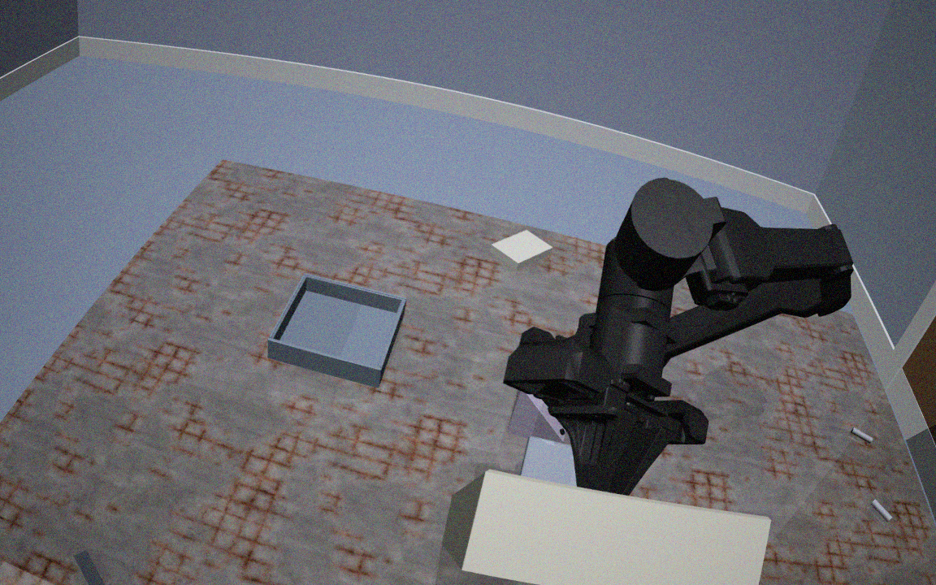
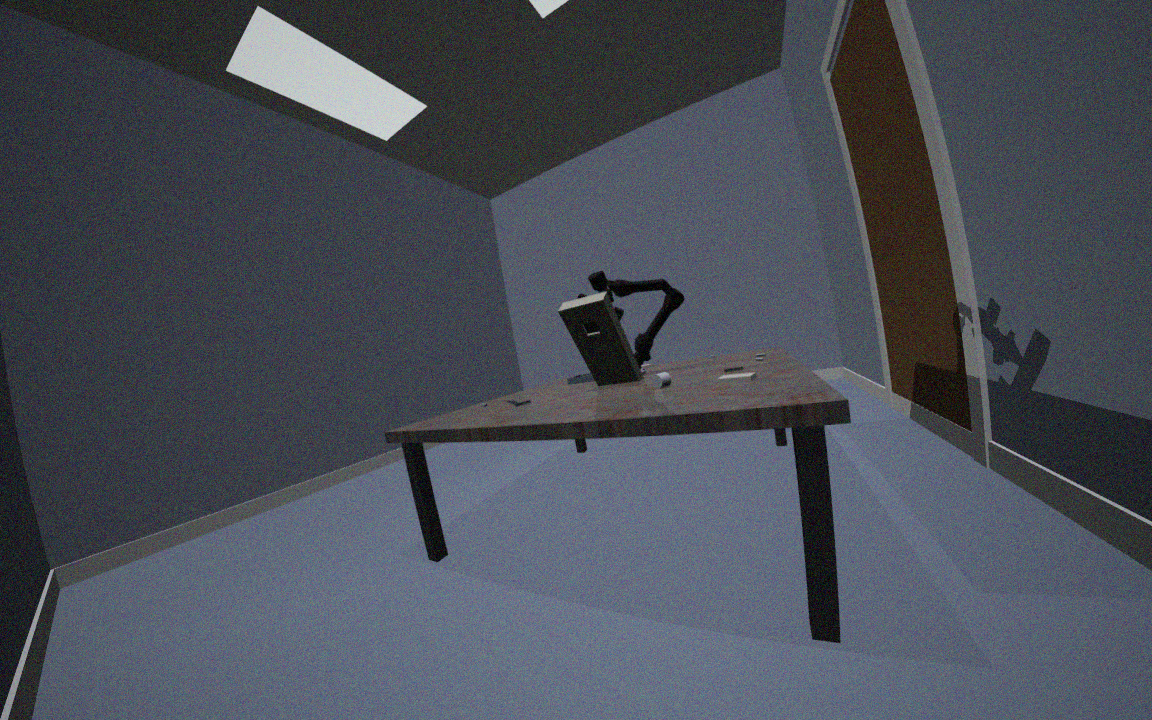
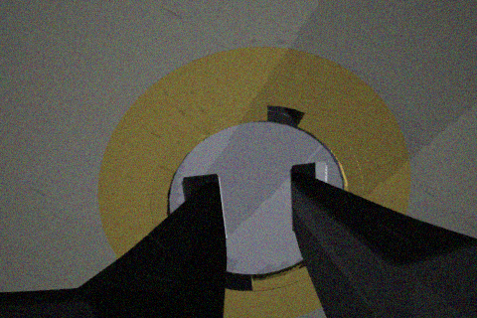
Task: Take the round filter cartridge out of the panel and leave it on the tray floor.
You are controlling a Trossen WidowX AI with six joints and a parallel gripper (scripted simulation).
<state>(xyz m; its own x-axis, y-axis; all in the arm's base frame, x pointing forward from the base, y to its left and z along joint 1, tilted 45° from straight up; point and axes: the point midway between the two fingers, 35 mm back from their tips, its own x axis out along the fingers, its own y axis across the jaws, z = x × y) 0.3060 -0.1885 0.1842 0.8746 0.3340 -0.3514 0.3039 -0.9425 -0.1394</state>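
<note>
My gripper tip is now 10 mm short of the round filter cartridge and 10 mm above it. The rest, counted from my gripper tip: tray (410 mm behind, 280 mm to the right, 250 mm below); cream service panel (40 mm behind, 80 mm below).
</note>
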